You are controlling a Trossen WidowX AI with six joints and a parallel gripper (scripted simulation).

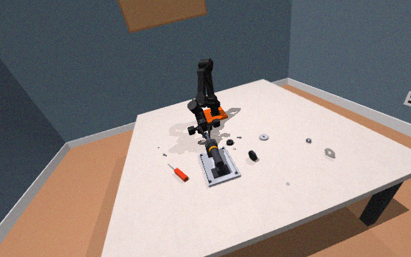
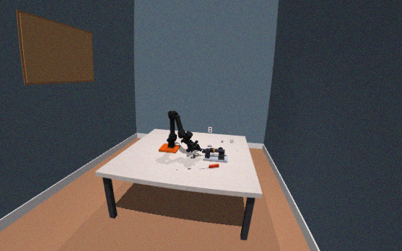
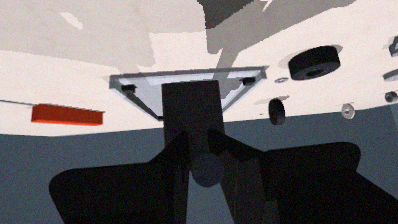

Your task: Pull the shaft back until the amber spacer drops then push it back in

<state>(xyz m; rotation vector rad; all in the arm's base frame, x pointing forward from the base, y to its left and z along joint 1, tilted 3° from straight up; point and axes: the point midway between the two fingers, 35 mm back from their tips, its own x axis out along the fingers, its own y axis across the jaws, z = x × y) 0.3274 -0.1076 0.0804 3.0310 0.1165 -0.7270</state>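
Now: gripper tip 5 cm short of the shaft and 2 cm below it. The rest, counted from my gripper tip: amber spacer 12 cm ahead, 1 cm to the left, 2 cm above.
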